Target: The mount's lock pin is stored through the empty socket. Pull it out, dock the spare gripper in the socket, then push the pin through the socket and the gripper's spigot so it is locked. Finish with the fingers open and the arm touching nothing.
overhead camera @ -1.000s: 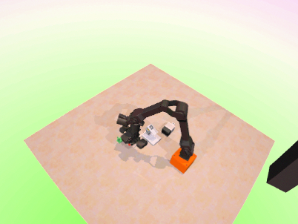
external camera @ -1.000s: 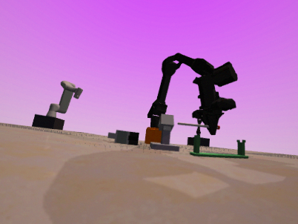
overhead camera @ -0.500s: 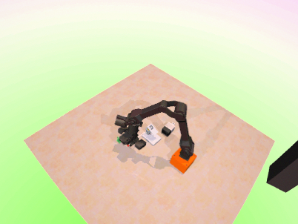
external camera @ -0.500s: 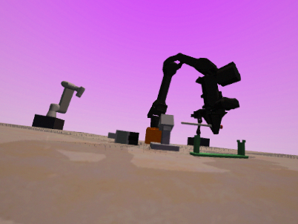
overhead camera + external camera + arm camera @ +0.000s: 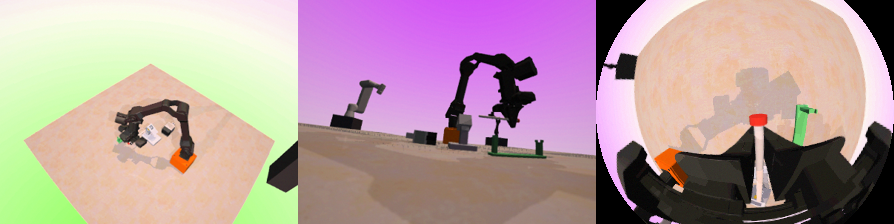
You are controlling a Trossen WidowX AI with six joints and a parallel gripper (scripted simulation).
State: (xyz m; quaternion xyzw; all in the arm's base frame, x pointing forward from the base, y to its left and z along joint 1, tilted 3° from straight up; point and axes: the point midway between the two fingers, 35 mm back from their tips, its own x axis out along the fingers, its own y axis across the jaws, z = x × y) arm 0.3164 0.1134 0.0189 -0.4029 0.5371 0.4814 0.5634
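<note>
Right now my gripper tip is 9 cm short of the green cradle, 8 cm to the left of it and 6 cm above it. Round my gripper tip: spare gripper 13 cm behind, 29 cm to the right, 6 cm below; grey mount 5 cm behind, 17 cm to the right, 3 cm below.
</note>
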